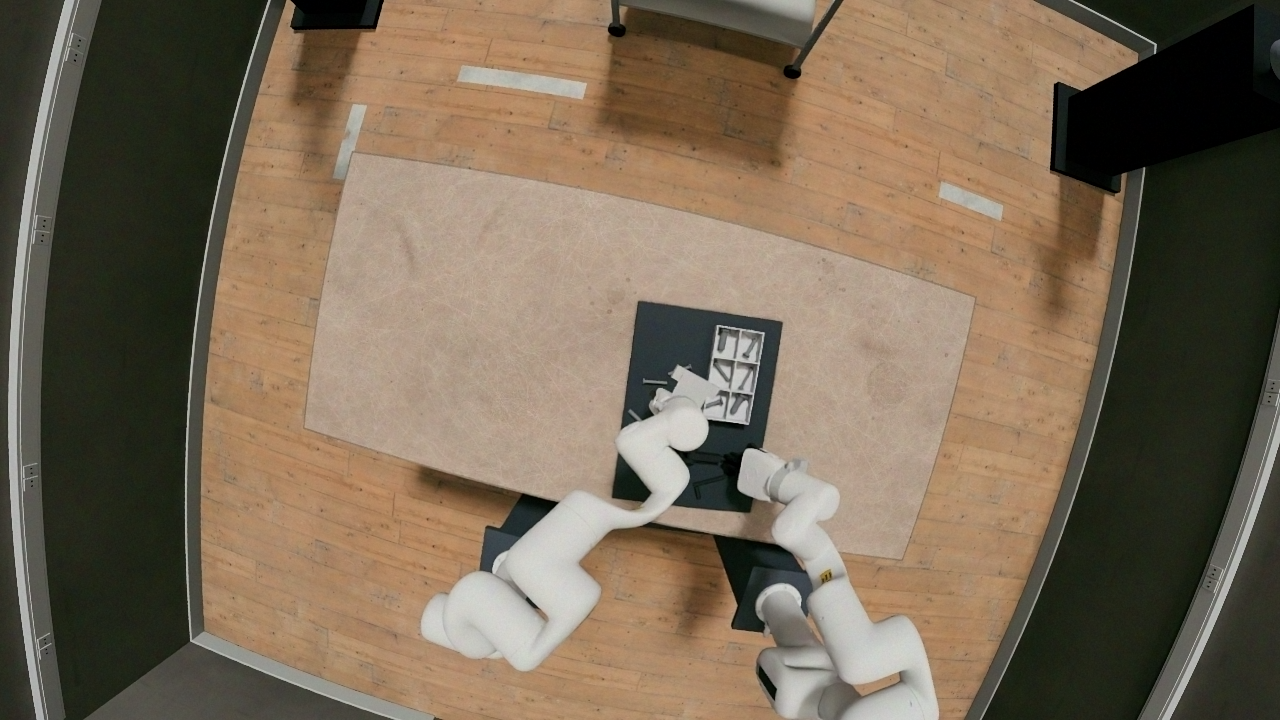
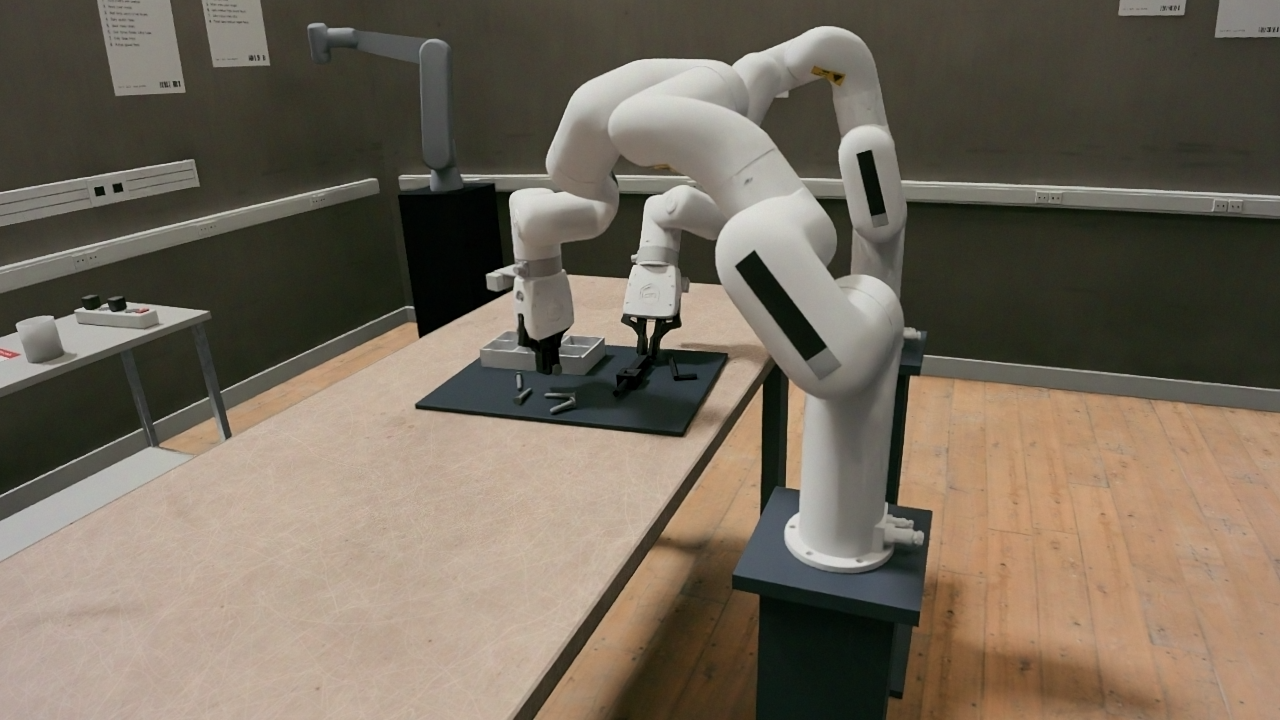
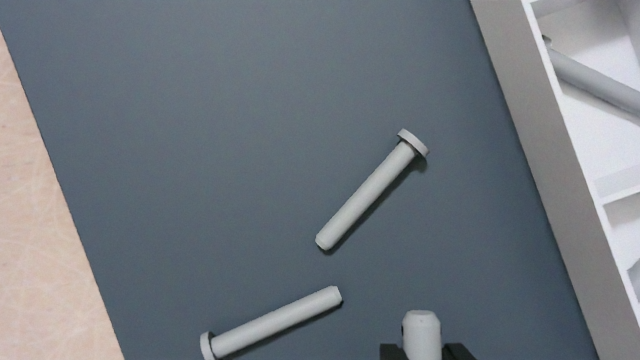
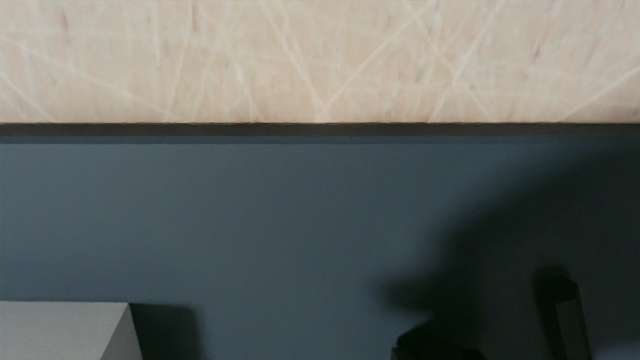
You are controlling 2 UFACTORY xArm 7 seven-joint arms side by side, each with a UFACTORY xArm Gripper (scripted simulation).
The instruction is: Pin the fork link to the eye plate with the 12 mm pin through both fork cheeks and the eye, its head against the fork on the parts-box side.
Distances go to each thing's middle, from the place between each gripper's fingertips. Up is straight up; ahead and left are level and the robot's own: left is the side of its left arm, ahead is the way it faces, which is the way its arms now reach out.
Right now my left hand (image 2: 548, 371) is 70 mm to the left of the dark mat (image 2: 660, 405), 60 mm above it and 30 mm past it. Round my left hand: white parts box (image 1: 727, 359): 130 mm to the right, 70 mm ahead, 50 mm below.
My right gripper (image 1: 727, 458) is now 10 cm to the right of the dark mat, 10 cm short of it and 3 cm above it. Round my right hand: white parts box: 20 cm ahead, 4 cm to the left, 2 cm below.
